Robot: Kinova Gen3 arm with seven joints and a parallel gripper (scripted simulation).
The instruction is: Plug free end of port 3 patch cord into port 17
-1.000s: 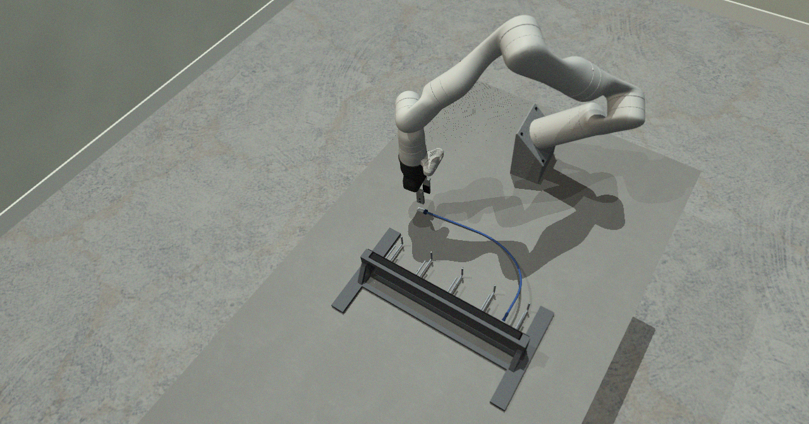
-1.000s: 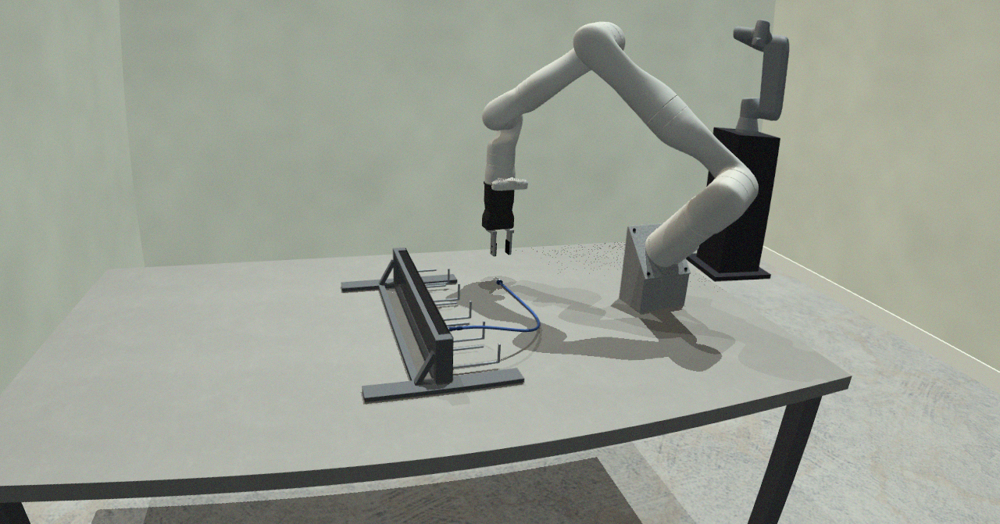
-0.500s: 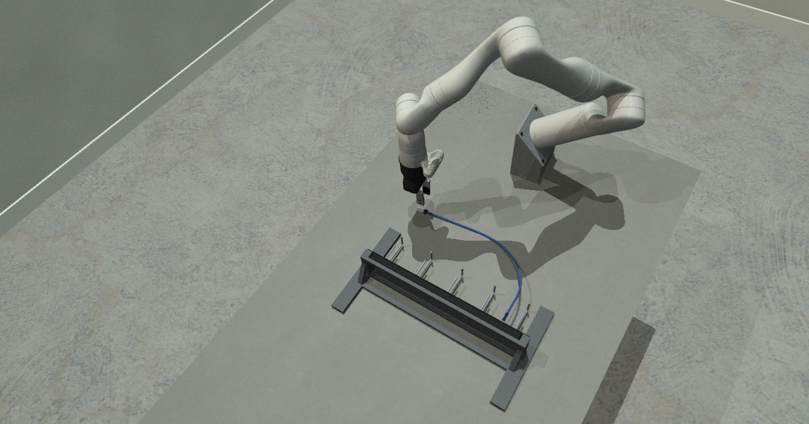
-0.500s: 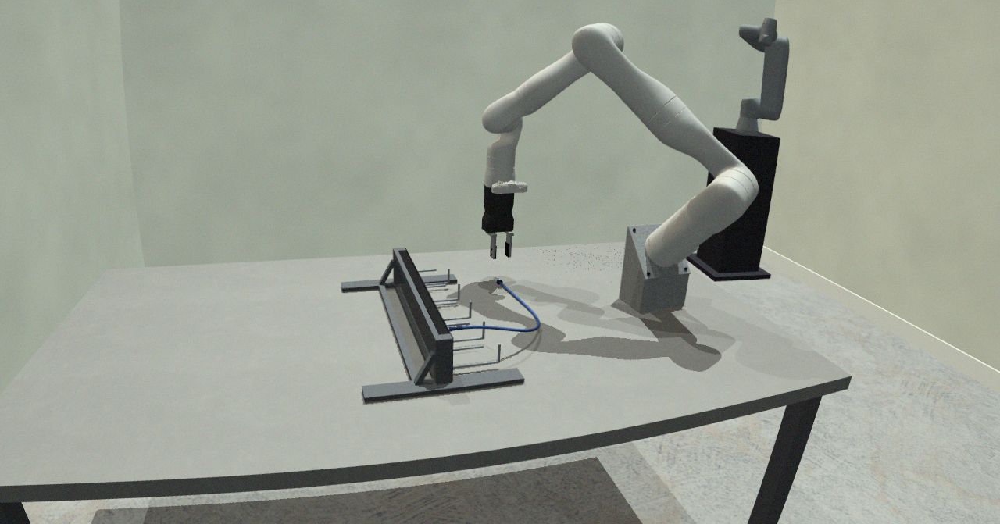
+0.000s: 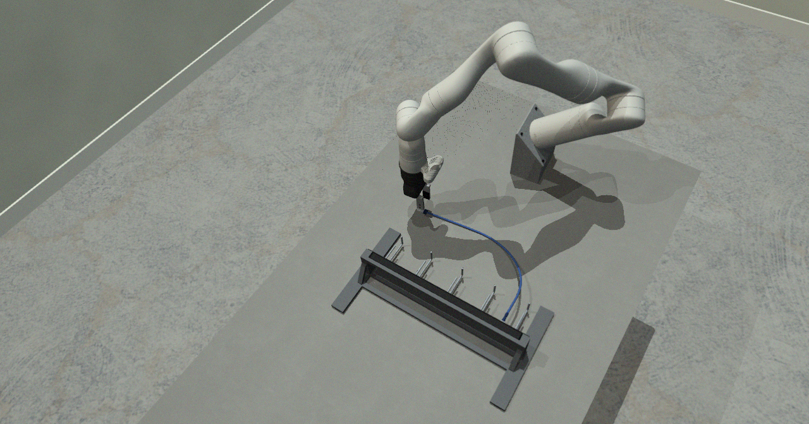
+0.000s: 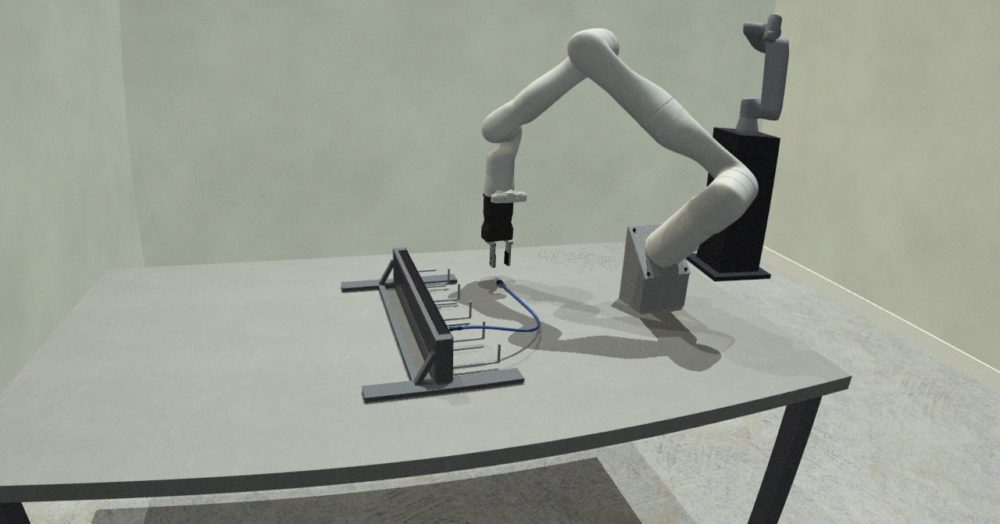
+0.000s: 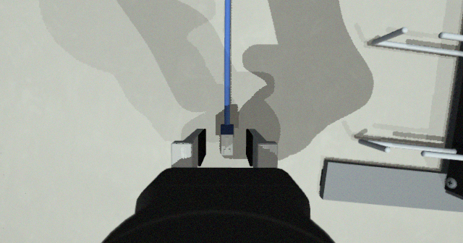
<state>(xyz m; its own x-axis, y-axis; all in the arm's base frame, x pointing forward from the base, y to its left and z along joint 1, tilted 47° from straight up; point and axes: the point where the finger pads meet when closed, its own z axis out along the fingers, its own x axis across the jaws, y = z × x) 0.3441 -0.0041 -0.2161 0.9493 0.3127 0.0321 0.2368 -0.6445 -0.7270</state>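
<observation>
The plug is 10 mm to the right of my hand and 60 mm below it.
</observation>
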